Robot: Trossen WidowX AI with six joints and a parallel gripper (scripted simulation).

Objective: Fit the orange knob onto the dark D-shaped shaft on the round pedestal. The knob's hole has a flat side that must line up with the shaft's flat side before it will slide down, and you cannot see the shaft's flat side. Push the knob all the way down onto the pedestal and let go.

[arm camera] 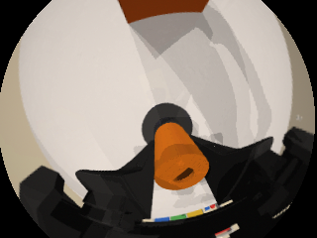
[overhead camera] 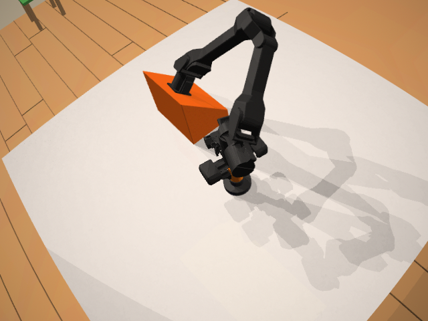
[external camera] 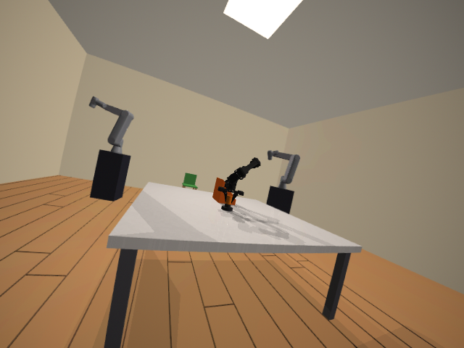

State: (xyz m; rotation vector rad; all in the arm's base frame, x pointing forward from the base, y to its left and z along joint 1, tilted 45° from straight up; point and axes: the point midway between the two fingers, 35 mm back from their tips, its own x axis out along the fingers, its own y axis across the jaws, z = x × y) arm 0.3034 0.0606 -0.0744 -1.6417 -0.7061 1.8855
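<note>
Right now my gripper tip is 20 mm below the orange knob. Round my gripper tip: round pedestal 20 mm below.
</note>
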